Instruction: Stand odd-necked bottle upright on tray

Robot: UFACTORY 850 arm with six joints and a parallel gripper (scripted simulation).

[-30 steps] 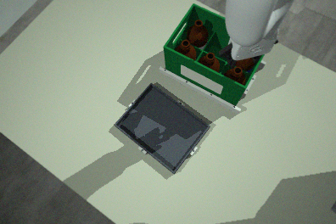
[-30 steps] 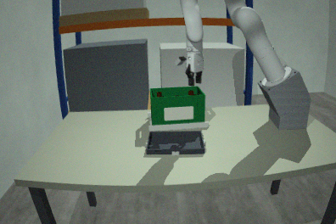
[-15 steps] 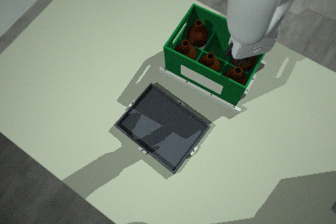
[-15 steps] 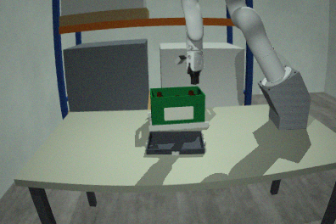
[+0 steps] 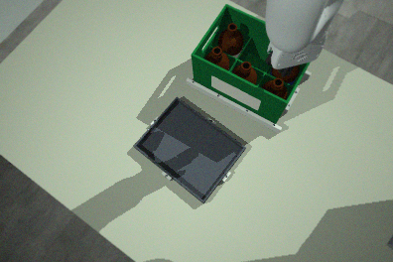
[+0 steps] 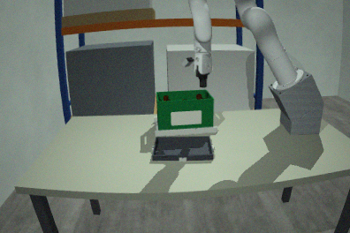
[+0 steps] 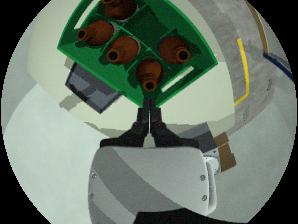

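The green crate lies 80 mm ahead of my hand, 60 mm to the right of it and 160 mm below it. Round my hand: dark grey tray 160 mm ahead, 200 mm to the left, 230 mm below.
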